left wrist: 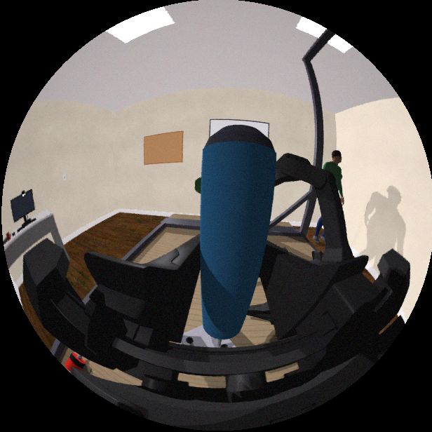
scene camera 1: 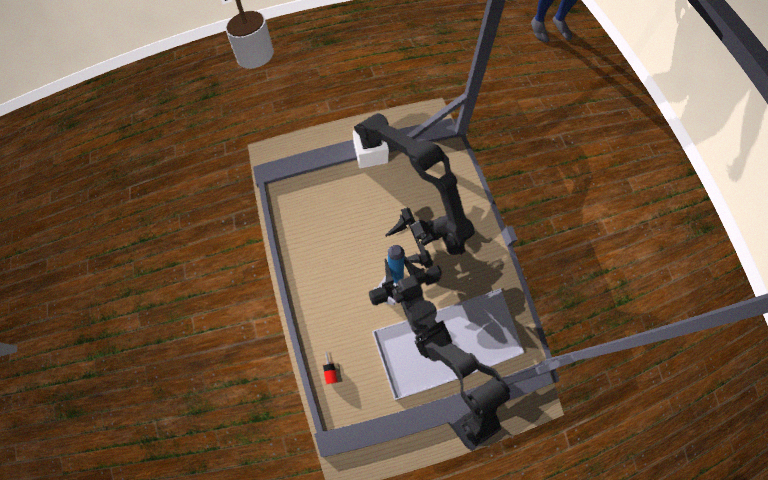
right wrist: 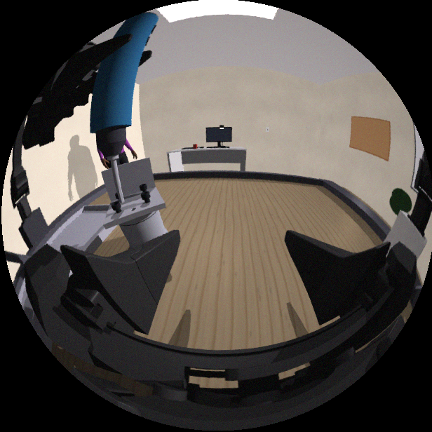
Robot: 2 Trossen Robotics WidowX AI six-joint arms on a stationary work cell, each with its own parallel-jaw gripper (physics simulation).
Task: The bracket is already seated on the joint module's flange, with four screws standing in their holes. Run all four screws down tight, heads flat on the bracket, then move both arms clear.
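Seen in the pictures: left arm's base, origin of the base link: [scene camera 1: 476,427]; right arm's base, origin of the base link: [scene camera 1: 370,139].
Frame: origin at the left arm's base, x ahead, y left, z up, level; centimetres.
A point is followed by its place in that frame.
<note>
A blue driver [scene camera 1: 395,266] @(y -4.6, x 47.8, z 17.4 cm) [left wrist: 235,235] [right wrist: 116,85] with a black collar stands nearly upright. My left gripper [scene camera 1: 397,275] [left wrist: 228,239] is shut on it. In the right wrist view its thin silver shaft [right wrist: 116,177] reaches down to the bracket [right wrist: 128,176] among the dark screws. The bracket sits on the pale round joint module [right wrist: 146,230]. Several screw heads stand above the plate there, with one near-left screw [right wrist: 116,207] beside the shaft tip and one right screw [right wrist: 145,197] apart from it; one is partly hidden. My right gripper [scene camera 1: 403,243] @(y -10.8, x 57.9, z -3.7 cm) [right wrist: 234,235] is open and empty beside the module.
A grey tray [scene camera 1: 399,365] @(y 6.7, x 27.8, z -8.8 cm) lies below the left arm. A red and black tool [scene camera 1: 330,374] @(y 25.1, x 36.5, z -5.8 cm) [left wrist: 75,361] lies at the lower left of the table. The right arm rises from a white block [scene camera 1: 372,156] @(y -24.0, x 87.6, z -2.8 cm). A dark frame rail [scene camera 1: 283,283] @(y 22.2, x 68.1, z -7.3 cm) edges the table.
</note>
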